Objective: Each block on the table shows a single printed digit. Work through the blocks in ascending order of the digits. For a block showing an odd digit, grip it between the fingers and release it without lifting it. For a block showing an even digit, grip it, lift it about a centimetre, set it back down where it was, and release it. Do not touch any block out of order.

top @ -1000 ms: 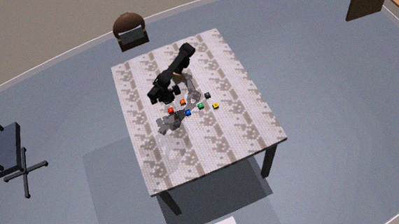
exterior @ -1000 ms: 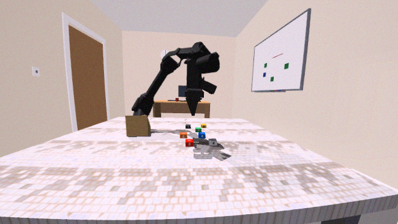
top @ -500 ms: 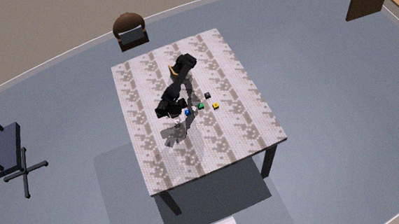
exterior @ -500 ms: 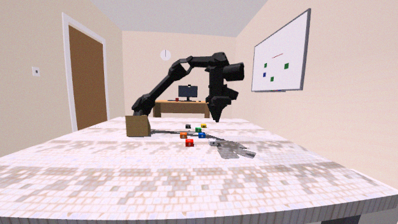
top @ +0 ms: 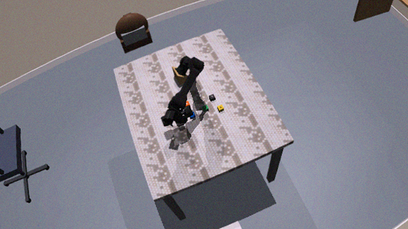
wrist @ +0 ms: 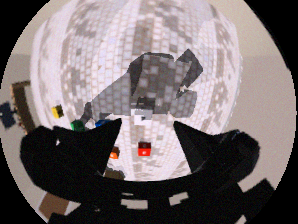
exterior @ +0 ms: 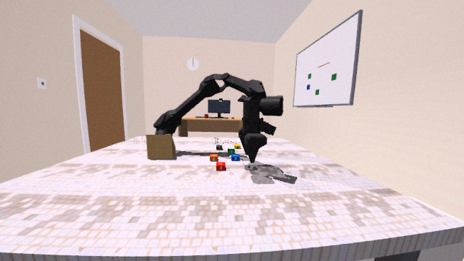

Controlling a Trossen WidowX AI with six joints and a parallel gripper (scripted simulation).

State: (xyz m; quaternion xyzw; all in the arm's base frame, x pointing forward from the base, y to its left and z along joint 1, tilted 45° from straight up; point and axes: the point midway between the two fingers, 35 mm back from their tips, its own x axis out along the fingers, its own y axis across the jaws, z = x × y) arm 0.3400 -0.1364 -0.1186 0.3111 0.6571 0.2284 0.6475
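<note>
My gripper tip is now 30 mm above the white block and 10 mm to the right of it. From my gripper tip the other things lie so: red block (100 mm behind, 30 mm below, 10 mm to the left); orange block (120 mm behind, 110 mm to the left, 30 mm below); blue block (100 mm to the left, 30 mm below, 30 mm behind).
</note>
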